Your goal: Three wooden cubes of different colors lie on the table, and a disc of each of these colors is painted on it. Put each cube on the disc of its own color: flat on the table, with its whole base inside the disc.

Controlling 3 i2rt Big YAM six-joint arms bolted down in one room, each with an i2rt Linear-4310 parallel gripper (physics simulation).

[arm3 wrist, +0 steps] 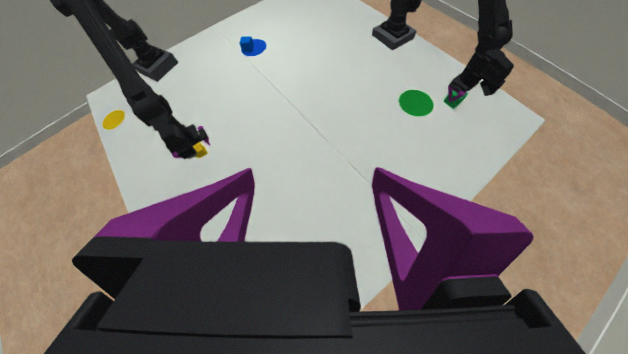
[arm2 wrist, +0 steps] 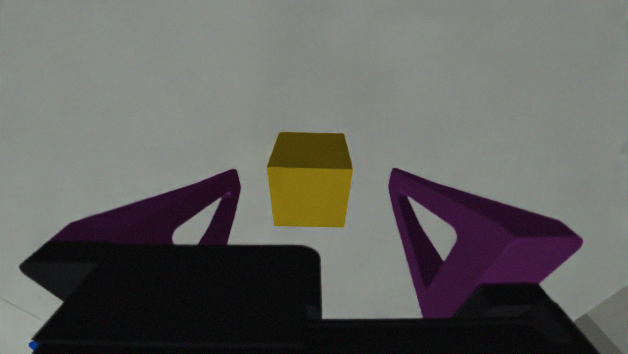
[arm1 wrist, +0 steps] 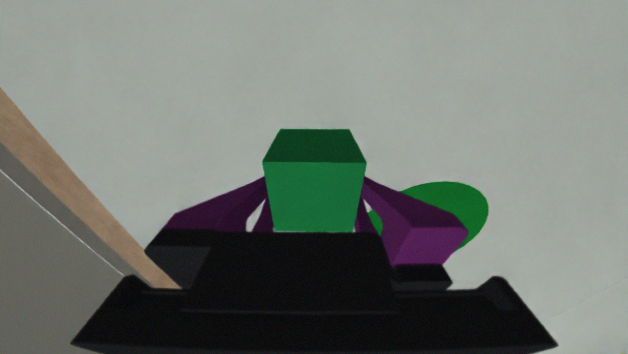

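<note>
My arm1 gripper (arm1 wrist: 314, 187) (arm3 wrist: 456, 94) is shut on the green cube (arm1 wrist: 314, 197) (arm3 wrist: 454, 101). The green disc (arm1 wrist: 467, 205) (arm3 wrist: 416, 103) is beside it, apart from the cube in the arm3 wrist view. My arm2 gripper (arm2 wrist: 314, 180) is open, with the yellow cube (arm2 wrist: 309, 196) (arm3 wrist: 200, 150) between its fingers and a gap on each side. The yellow disc (arm3 wrist: 114, 119) lies near the table's left edge. The blue cube (arm3 wrist: 246, 43) stands at the left edge of the blue disc (arm3 wrist: 258, 47), partly over it. My arm3 gripper (arm3 wrist: 313, 180) is open and empty, high above the table.
In the arm3 wrist view, the arm2 arm (arm3 wrist: 150, 107) reaches over the white table (arm3 wrist: 310, 65) from the left and the arm1 arm (arm3 wrist: 492, 50) from the right. Two dark bases (arm3 wrist: 159, 66) (arm3 wrist: 394, 36) stand at the far side. Brown floor (arm3 wrist: 565, 200) surrounds the table.
</note>
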